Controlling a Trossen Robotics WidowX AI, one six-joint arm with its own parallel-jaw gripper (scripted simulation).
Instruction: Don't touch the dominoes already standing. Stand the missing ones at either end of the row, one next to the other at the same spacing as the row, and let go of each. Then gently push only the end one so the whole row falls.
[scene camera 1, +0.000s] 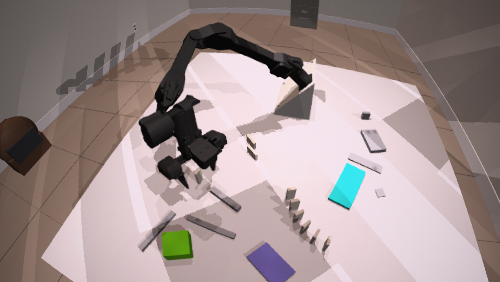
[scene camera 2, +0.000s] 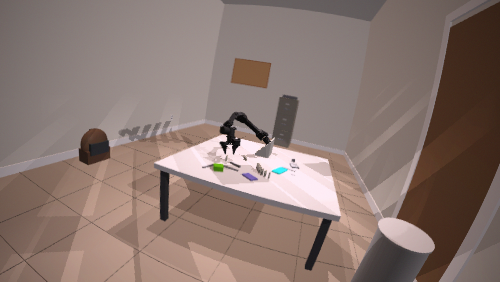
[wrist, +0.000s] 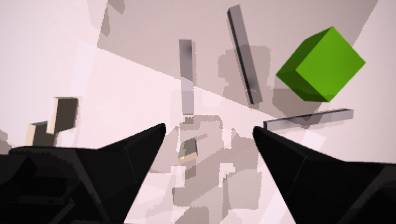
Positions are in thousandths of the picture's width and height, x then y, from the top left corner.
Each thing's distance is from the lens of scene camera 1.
my gripper (scene camera 1: 401, 637): 0.65 m
cyan slab (scene camera 1: 693, 668): 0.74 m
